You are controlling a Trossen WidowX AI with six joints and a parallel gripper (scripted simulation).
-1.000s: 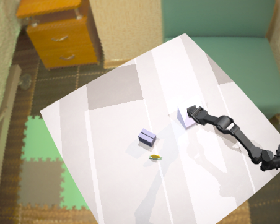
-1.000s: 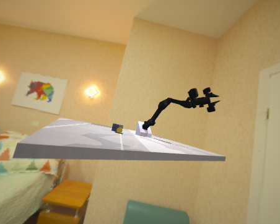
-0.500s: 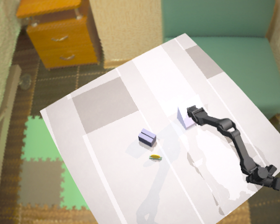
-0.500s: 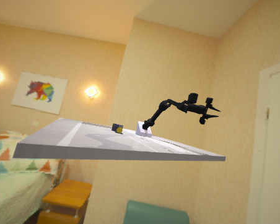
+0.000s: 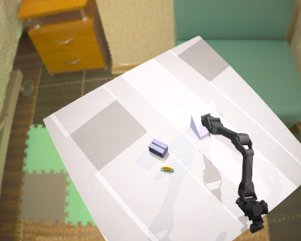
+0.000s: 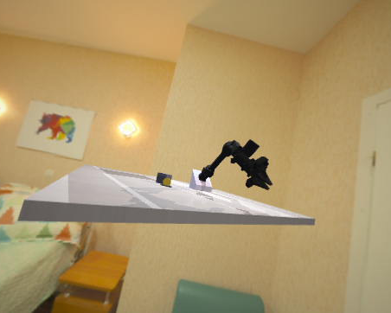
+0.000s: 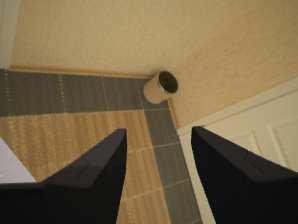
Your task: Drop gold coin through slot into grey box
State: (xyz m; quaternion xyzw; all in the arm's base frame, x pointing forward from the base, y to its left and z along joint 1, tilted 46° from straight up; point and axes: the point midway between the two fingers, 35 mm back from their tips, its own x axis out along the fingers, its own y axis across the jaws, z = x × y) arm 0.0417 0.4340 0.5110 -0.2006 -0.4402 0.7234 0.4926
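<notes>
The gold coin is 30 cm ahead of my gripper tip, 55 cm to the right of it and 10 cm below it.
</notes>
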